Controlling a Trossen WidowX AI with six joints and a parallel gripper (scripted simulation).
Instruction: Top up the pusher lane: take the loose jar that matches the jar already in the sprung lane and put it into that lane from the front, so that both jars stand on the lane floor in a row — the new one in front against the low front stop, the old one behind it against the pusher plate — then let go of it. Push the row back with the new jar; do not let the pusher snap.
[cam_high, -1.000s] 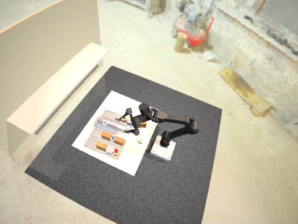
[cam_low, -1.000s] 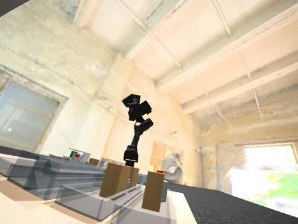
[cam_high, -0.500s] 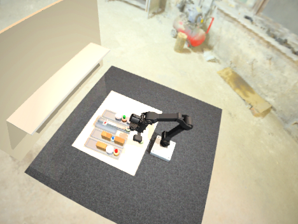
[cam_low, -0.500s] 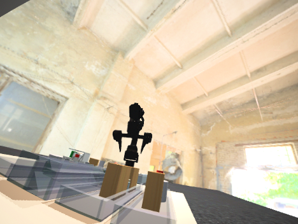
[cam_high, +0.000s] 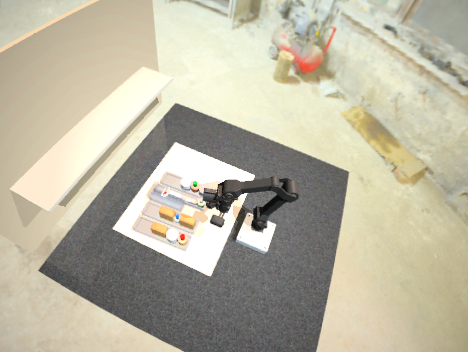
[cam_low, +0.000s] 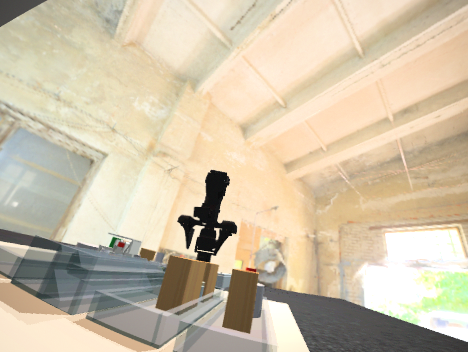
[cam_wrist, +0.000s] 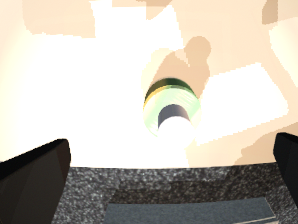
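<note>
Now: gripper tip 19 cm short of the white board, 8 cm to the left of it and 10 cm above it. Also, from my gripper tip: lane: 27 cm ahead, 6 cm to the right, 8 cm below; brown block: 2 cm ahead, 15 cm to the right, 6 cm below; white pusher plate: 23 cm ahead, 5 cm to the right, 5 cm below.
</note>
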